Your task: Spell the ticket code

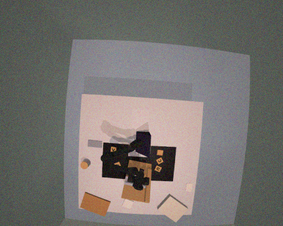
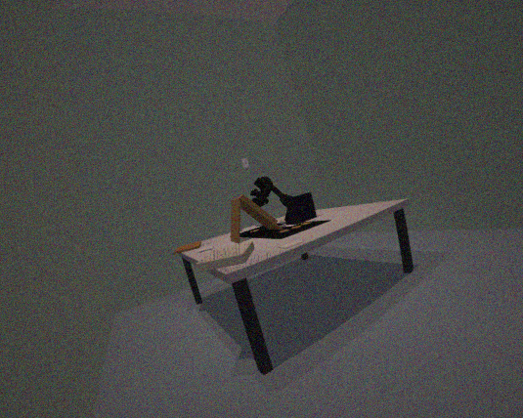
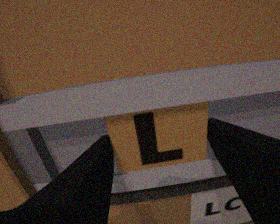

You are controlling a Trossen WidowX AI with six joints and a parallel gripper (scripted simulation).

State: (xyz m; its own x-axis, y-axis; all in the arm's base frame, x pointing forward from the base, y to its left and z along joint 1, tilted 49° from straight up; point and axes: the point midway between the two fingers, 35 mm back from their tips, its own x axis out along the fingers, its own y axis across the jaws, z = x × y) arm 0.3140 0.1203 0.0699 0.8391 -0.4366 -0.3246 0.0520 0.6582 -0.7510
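Right now my gripper tip is 70 mm above the white ticket, 60 mm to the left of it and 60 mm past it. Also, from my gripper tip: grey block (490 mm to the right, 250 mm behind, 170 mm below); then black mat (170 mm below, 150 mm behind, 10 mm to the right); then letter tile (right at my gripper tip).
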